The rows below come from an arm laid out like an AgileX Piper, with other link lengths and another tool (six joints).
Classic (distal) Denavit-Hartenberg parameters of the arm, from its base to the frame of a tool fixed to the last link. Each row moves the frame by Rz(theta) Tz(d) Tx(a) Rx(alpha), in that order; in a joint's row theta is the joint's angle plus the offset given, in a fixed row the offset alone. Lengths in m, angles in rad.
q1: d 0.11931; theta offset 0; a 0; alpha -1.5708
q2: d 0; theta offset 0.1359; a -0.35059; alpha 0
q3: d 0; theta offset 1.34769; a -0.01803; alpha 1.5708
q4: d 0.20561; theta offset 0; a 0; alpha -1.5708
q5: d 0; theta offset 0; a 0; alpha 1.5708
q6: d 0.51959; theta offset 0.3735; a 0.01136; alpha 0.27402
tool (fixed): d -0.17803; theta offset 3.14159; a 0; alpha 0
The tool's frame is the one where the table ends.
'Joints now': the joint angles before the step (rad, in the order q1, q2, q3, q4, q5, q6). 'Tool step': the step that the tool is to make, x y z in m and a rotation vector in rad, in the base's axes. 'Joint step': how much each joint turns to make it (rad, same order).
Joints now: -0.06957, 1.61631, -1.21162, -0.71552, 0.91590, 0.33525
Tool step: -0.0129, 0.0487, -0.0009, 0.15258, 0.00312, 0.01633
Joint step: 0.00016, -0.04947, -0.02919, 0.21515, 0.04298, -0.12362
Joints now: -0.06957, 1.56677, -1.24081, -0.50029, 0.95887, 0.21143
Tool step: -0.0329, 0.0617, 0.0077, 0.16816, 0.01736, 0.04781
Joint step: -0.00005, -0.09436, 0.00013, 0.23115, 0.08453, -0.14136
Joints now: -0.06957, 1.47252, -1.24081, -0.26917, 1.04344, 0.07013
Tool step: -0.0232, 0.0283, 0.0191, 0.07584, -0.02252, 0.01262
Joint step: 0.00019, -0.08873, 0.00001, 0.09470, 0.06530, -0.04012
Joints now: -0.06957, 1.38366, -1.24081, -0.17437, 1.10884, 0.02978
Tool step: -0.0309, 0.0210, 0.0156, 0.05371, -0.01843, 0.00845
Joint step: 0.00028, -0.10240, 0.02033, 0.06322, 0.06542, -0.02030
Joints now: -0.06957, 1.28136, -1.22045, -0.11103, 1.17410, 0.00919
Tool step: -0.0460, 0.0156, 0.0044, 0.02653, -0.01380, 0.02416
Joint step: 0.00017, -0.14159, 0.07747, 0.03933, 0.04993, -0.02900
